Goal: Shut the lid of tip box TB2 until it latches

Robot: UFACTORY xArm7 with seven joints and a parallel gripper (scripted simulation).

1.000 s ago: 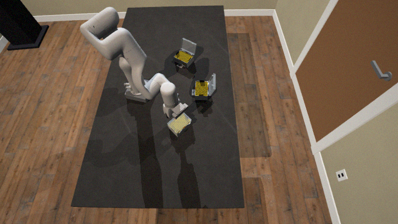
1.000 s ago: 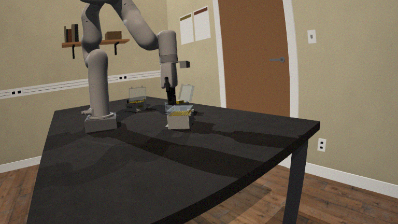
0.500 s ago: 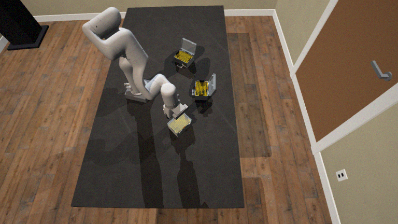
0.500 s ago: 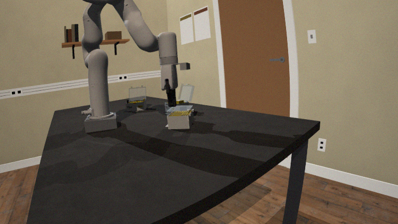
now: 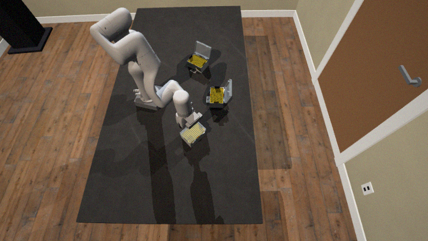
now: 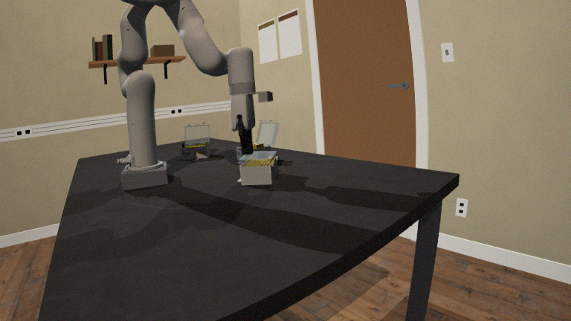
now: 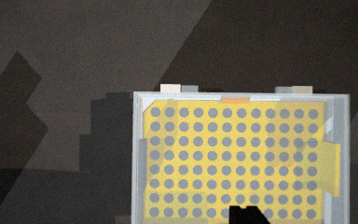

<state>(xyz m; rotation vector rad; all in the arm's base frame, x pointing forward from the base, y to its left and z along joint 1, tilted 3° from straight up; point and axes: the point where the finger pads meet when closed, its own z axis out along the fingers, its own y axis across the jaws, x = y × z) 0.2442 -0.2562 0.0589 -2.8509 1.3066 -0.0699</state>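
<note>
The lid is 2 cm ahead of my hand, 2 cm to the right of it and 4 cm below it. Round my hand: tip box: 2 cm ahead, 2 cm to the right, 5 cm below; label tab: 2 cm behind, 2 cm to the left, 9 cm below.
</note>
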